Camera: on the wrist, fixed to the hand. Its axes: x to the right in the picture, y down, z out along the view.
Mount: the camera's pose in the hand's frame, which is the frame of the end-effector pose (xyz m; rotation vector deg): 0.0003 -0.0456 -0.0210 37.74 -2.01 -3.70
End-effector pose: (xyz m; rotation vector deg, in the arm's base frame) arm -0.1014 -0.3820 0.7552 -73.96 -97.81 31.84
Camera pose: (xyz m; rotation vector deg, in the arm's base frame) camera -0.1071 -0.4012 0.8012 -43.05 -80.63 57.43
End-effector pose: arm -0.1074 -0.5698 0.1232 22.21 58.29 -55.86
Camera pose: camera -0.1563 -0.5804 0.1192 50.40 37.64 -78.11
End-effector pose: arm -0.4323 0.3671 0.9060 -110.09 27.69 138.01
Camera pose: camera -0.4030 0.4051 0.8914 -89.59 59.13 108.42
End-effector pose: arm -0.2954 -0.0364 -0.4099 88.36 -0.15 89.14
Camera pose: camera -0.2855 0.0023 -0.4403 117.09 33.55 89.23
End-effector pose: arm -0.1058 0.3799 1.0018 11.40 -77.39 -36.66
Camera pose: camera -0.1002 0.3379 0.9749 43.85 -89.30 -13.20
